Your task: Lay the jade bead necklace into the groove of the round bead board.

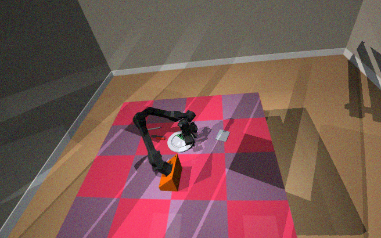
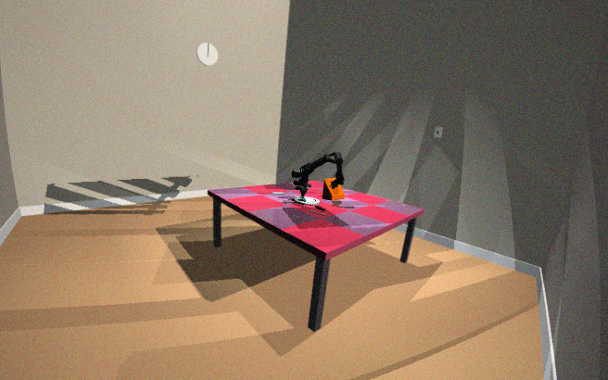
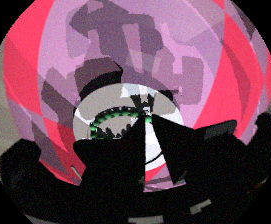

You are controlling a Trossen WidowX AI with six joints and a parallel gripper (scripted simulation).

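Right now the round white bead board is 60 mm to the left of my gripper tip, 10 mm below it and 10 mm ahead of it. The rest, counted from my gripper tip: red-handled tool 240 mm to the left, 60 mm ahead, 10 mm below; flat grey pad 250 mm to the right, 50 mm ahead, 20 mm below; thin white rod 310 mm to the left, 170 mm ahead, 20 mm below.
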